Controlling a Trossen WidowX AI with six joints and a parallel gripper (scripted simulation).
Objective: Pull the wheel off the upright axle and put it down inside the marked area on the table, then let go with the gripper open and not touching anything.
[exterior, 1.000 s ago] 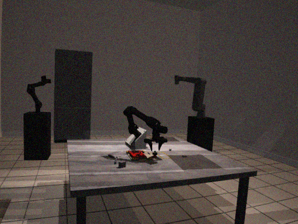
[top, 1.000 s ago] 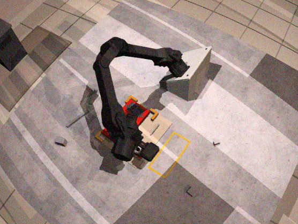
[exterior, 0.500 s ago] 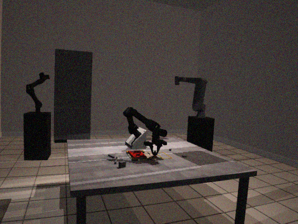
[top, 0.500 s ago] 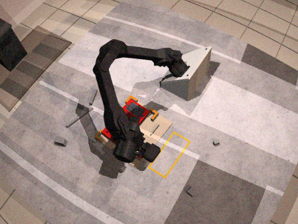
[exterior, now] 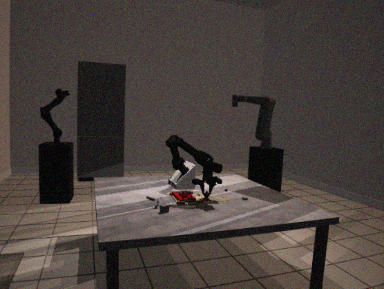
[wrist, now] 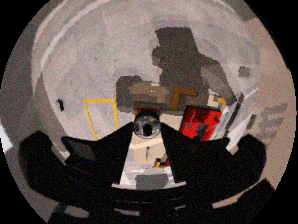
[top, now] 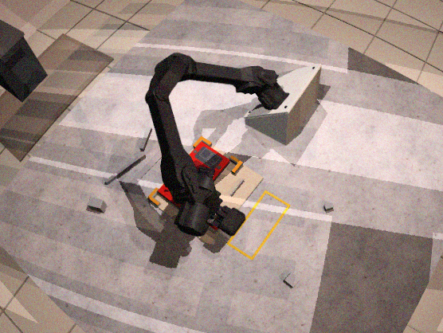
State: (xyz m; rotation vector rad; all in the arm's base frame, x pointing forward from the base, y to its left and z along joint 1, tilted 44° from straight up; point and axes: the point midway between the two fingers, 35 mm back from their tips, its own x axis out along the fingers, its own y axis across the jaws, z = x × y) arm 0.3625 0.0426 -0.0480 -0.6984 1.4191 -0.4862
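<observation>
The thin upright axle lies 1 cm below my gripper tip. Round my gripper tip: dark wheel (right at my gripper tip).
</observation>
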